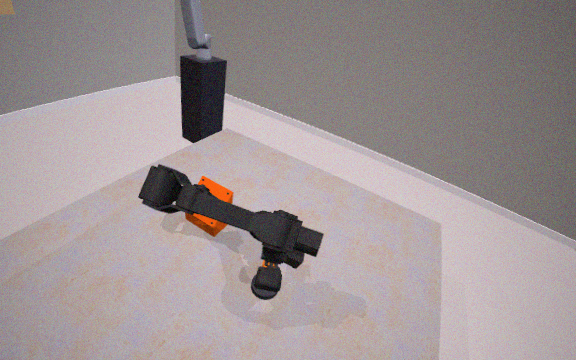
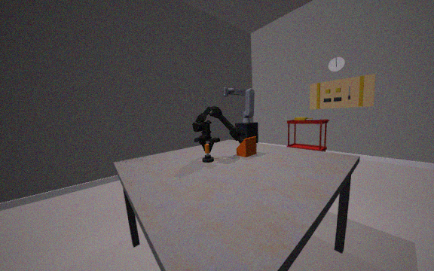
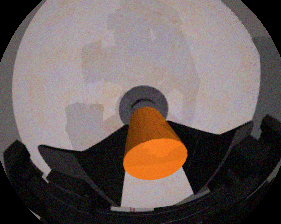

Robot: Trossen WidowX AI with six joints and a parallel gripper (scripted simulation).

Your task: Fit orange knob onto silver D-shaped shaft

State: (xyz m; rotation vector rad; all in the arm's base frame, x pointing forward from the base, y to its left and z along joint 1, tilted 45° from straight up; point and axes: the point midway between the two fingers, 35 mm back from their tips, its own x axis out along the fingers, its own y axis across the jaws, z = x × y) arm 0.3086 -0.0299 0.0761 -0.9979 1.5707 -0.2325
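The orange knob lies 3 cm above my gripper tip. Also, from my gripper tip: round dark pedestal (4 cm below).
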